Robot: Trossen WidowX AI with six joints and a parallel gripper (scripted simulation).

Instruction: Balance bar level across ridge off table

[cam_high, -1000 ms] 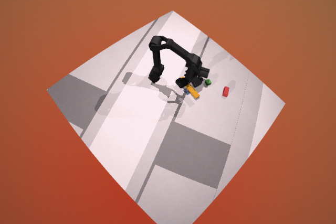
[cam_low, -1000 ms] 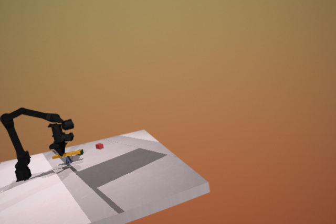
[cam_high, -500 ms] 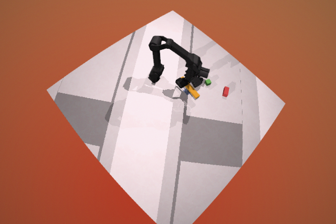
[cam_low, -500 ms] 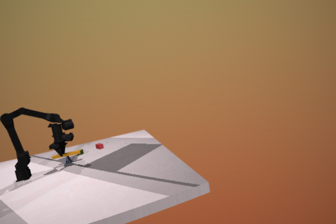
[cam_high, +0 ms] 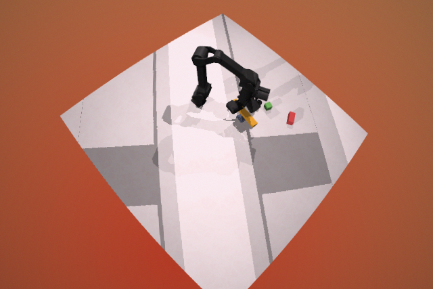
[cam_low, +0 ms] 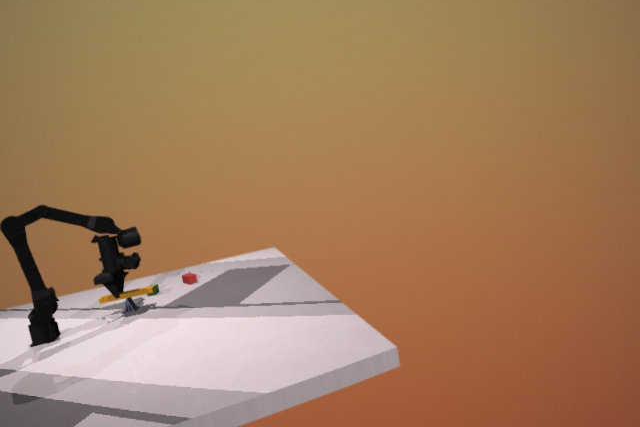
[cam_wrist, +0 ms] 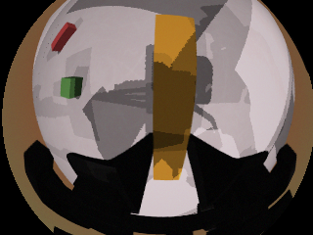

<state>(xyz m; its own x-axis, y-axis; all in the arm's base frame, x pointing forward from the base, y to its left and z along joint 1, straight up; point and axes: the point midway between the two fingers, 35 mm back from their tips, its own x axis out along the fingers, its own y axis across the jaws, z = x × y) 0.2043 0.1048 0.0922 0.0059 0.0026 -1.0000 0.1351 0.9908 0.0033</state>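
Right now my gripper tip is 30 mm short of the orange bar. Round my gripper tip: red block 220 mm ahead, 200 mm to the left, 40 mm below; then green cube 160 mm to the left, 80 mm ahead, 40 mm below.
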